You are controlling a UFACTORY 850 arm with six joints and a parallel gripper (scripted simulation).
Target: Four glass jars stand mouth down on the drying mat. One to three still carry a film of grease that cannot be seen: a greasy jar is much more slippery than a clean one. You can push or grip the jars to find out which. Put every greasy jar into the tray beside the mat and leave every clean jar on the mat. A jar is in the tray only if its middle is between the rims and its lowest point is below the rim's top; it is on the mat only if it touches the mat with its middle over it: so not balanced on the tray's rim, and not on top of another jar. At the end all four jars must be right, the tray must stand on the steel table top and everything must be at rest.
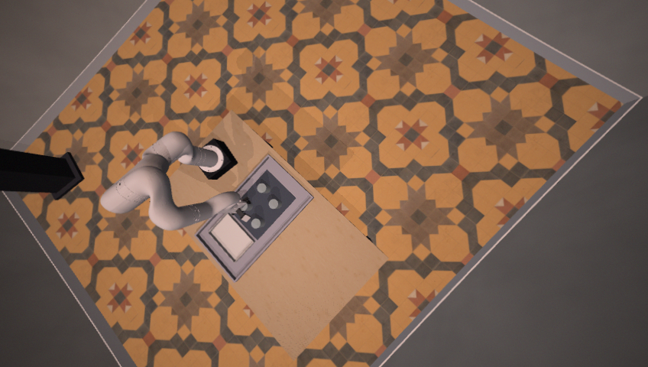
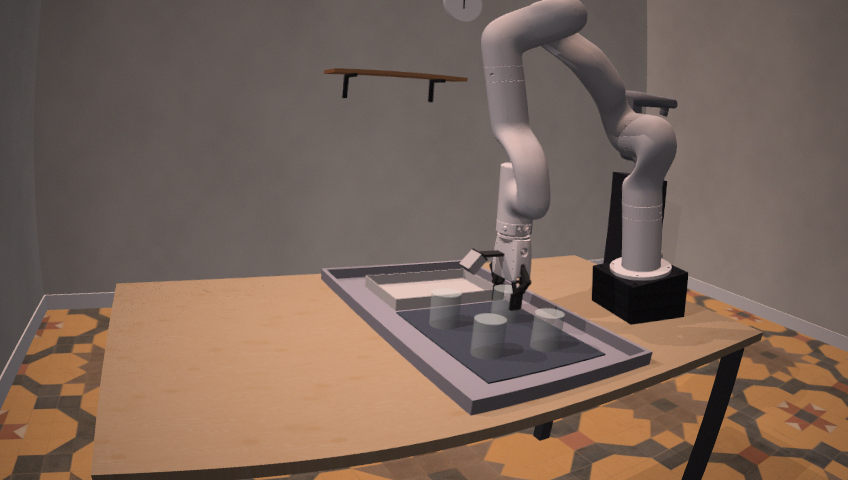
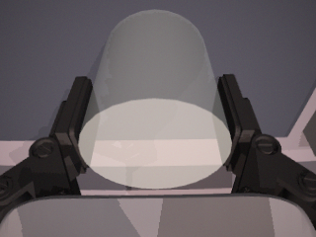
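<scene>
Now: hand 22 cm to the left of the pale tray, 11 cm short of it and 5 cm above it. From my hand the other things lie so: grey steel panel: 9 cm ahead, 5 cm below, 1 cm to the right; then drying mat: 9 cm to the left, 5 cm below, 5 cm ahead.
</scene>
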